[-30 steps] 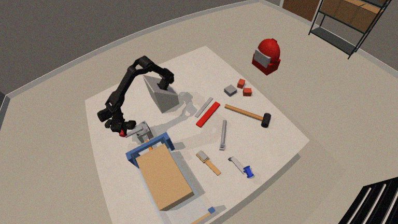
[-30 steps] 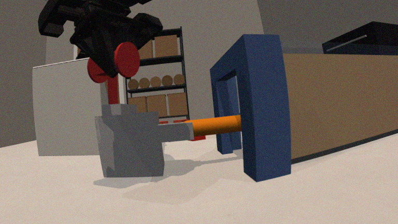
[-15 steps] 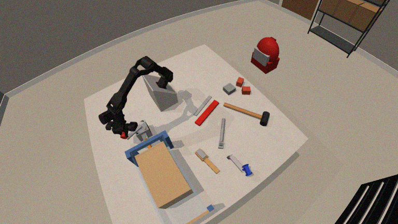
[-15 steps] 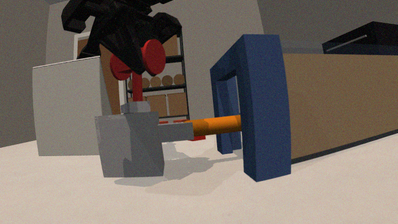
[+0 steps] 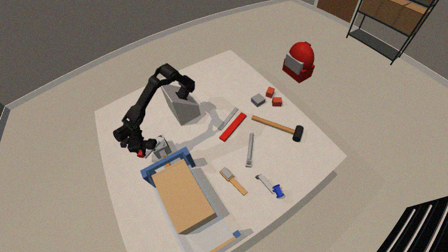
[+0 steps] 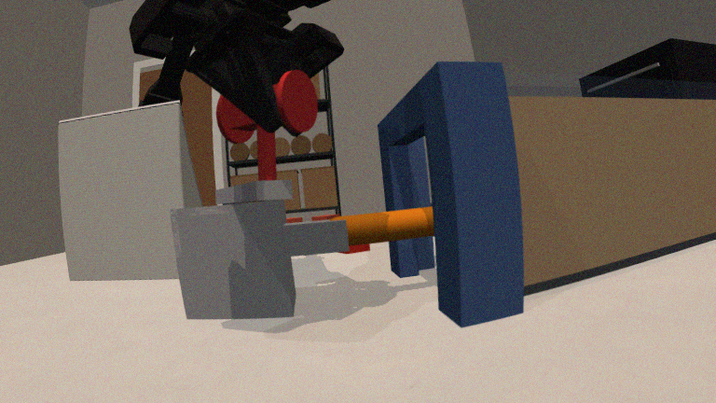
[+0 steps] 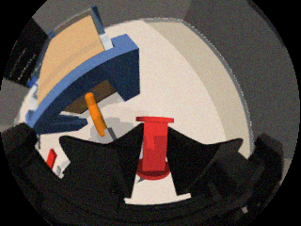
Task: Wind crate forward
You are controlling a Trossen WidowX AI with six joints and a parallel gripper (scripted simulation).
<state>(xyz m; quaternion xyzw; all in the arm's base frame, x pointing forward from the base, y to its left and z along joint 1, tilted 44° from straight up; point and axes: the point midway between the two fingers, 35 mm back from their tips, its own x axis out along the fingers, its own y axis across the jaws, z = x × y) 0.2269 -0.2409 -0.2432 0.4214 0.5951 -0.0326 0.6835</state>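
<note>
Right now my gripper tip is 100 mm to the right of the blue steel frame, 100 mm short of it and 20 mm above it. From my gripper tip the other things lie so: grey winch (100 mm below, 90 mm to the left, 70 mm behind); then red knob (20 mm behind, 10 mm to the left); then red-knobbed crank (40 mm to the left, 30 mm below, 30 mm behind).
</note>
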